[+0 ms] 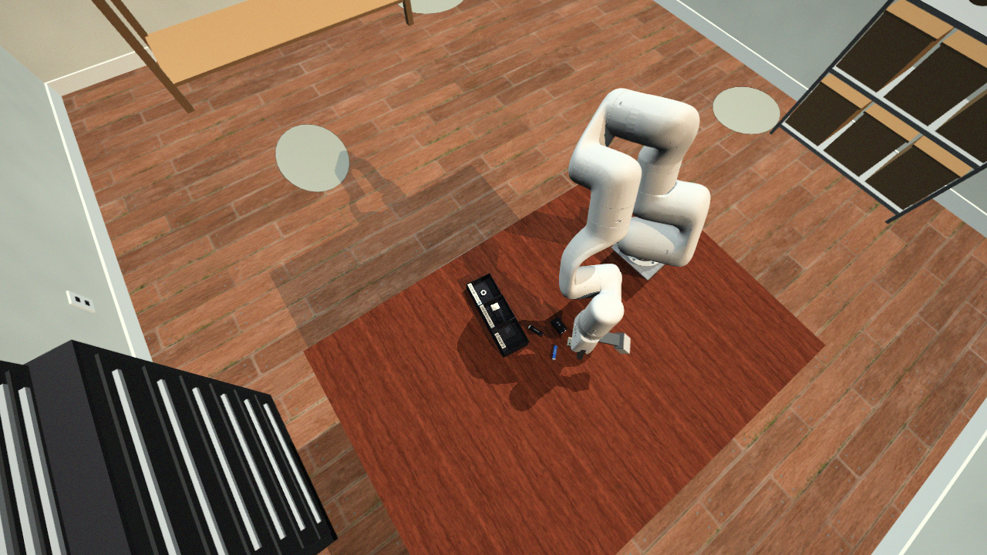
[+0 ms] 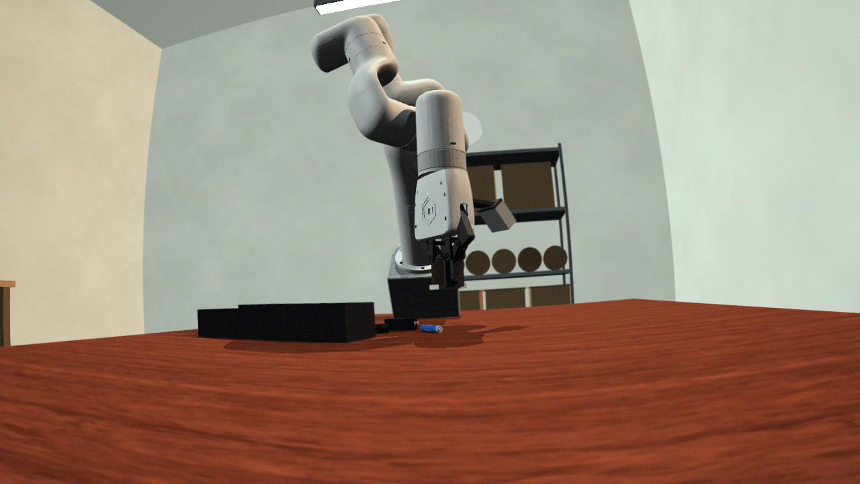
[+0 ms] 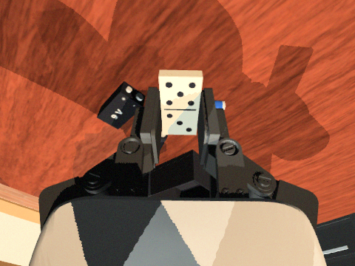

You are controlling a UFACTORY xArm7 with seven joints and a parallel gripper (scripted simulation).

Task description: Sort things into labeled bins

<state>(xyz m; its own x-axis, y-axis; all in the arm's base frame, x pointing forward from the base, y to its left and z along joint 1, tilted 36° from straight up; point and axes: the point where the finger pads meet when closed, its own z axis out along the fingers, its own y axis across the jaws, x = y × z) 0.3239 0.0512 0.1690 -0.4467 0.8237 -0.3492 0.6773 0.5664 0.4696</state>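
The black cylindrical battery lies 4 cm ahead of my hand, 11 cm to the right of it and 8 cm below it. The rest, counted from my hand: pale domino tile 2 cm below; then blue cylinder 5 cm ahead, 3 cm to the right, 8 cm below; then black boxy battery 2 cm behind, 6 cm to the right, 7 cm below.
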